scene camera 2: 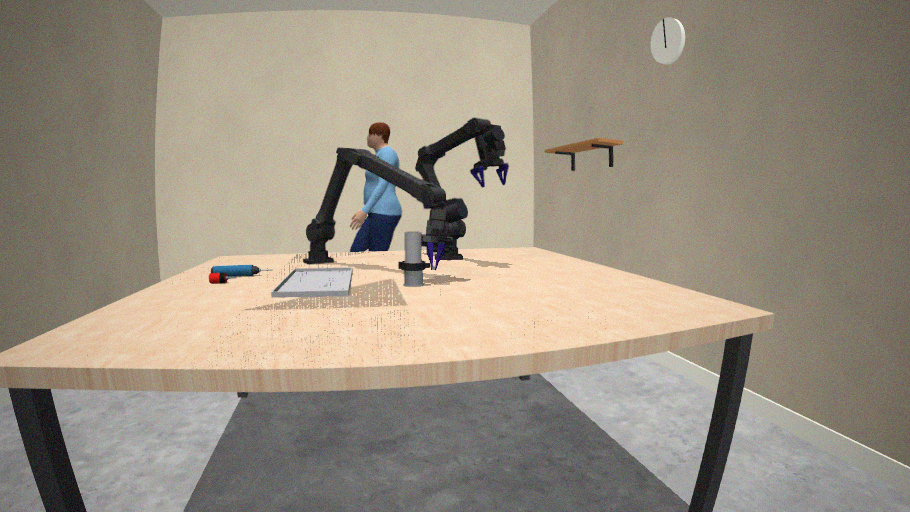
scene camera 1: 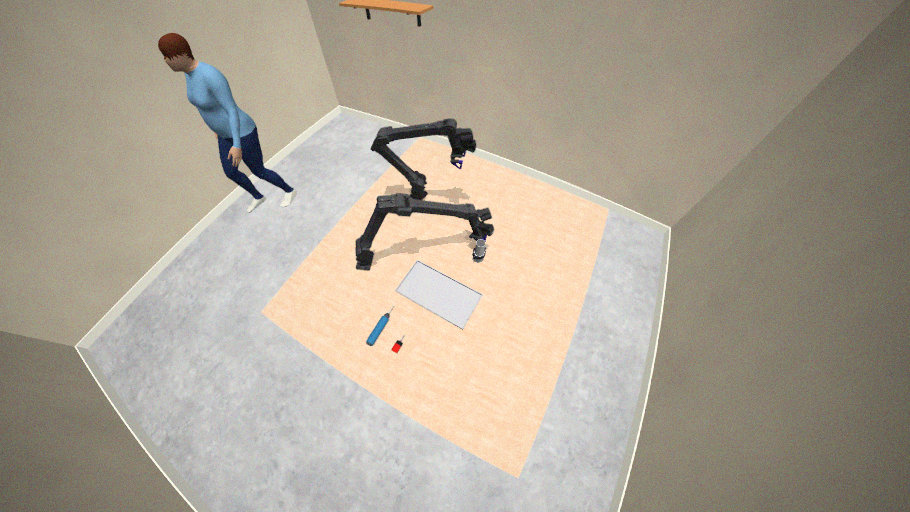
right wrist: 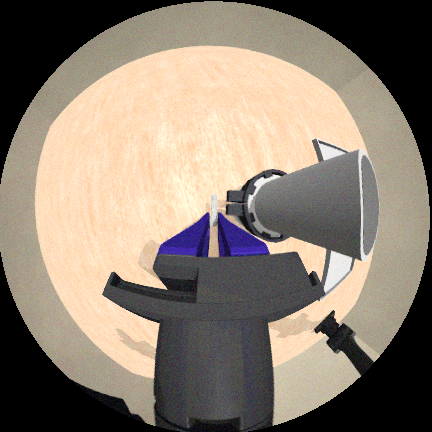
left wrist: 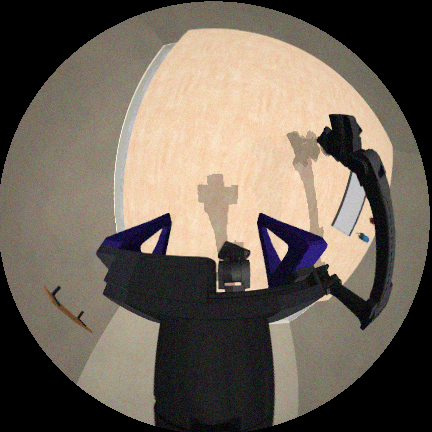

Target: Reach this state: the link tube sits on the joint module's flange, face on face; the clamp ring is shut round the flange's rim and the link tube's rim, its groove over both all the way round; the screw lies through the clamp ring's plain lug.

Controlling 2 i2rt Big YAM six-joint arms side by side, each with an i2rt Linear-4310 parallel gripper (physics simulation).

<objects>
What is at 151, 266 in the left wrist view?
My left gripper.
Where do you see a black clamp ring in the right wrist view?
241, 210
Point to a shallow grey tray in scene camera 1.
442, 295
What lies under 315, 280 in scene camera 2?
A shallow grey tray.
</objects>
